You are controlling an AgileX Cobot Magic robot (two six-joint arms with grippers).
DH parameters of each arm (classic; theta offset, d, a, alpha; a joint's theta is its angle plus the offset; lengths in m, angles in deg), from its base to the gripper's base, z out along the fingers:
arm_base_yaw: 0 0.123 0 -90
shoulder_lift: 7.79 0 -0.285 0
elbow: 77.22 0 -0.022 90
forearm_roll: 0 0.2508 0 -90
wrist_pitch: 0 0 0.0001 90
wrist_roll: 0 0.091 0 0
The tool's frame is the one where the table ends.
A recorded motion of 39 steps. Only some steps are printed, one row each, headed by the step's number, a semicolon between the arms.
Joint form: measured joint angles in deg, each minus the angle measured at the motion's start. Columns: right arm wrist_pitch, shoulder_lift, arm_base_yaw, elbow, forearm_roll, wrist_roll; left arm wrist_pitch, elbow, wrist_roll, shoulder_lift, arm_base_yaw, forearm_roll.
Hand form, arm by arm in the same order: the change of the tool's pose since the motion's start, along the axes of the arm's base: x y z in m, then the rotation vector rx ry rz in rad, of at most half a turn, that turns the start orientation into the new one. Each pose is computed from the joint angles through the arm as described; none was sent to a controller.
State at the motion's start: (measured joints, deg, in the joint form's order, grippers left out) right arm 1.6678 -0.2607 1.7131 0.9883 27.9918 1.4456; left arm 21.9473 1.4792 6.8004 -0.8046 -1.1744 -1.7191
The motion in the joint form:
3: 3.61 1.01 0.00 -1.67 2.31 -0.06; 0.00 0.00 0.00 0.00 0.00 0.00
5: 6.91 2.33 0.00 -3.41 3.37 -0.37; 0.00 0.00 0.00 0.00 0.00 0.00
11: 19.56 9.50 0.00 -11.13 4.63 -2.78; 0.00 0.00 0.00 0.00 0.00 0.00
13: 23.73 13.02 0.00 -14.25 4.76 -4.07; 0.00 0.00 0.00 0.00 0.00 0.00
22: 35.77 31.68 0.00 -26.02 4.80 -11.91; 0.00 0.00 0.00 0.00 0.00 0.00
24: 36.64 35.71 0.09 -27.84 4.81 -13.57; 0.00 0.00 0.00 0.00 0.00 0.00
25: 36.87 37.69 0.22 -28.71 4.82 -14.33; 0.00 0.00 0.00 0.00 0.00 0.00
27: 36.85 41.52 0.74 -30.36 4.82 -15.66; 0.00 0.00 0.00 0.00 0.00 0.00
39: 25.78 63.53 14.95 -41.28 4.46 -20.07; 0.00 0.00 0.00 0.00 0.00 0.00
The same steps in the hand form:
3: 0.0001 0.0030 0.0040 0.0354 0.0446 0.0338; 0.0000 0.0000 0.0000 0.0000 0.0000 0.0000
5: 0.0005 0.0058 0.0085 0.0445 0.0870 0.0644; 0.0000 0.0000 0.0000 0.0000 0.0000 0.0000
11: 0.0046 0.0167 0.0299 0.0083 0.2618 0.1826; 0.0000 0.0000 0.0000 0.0000 0.0000 0.0000
13: 0.0082 0.0201 0.0388 -0.0165 0.3269 0.2238; 0.0000 0.0000 0.0000 0.0000 0.0000 0.0000
22: 0.0438 0.0300 0.0655 -0.1458 0.5936 0.3739; 0.0000 0.0000 0.0000 0.0000 0.0000 0.0000
24: 0.0545 0.0311 0.0673 -0.1682 0.6371 0.3958; 0.0000 0.0000 0.0000 0.0000 0.0000 0.0000
25: 0.0601 0.0317 0.0679 -0.1784 0.6561 0.4062; 0.0000 0.0000 0.0000 0.0000 0.0000 0.0000
27: 0.0715 0.0333 0.0688 -0.1975 0.6872 0.4256; 0.0000 0.0000 0.0000 0.0000 0.0000 0.0000
39: 0.1462 0.0813 0.0721 -0.3475 0.6831 0.5837; 0.0000 0.0000 0.0000 0.0000 0.0000 0.0000

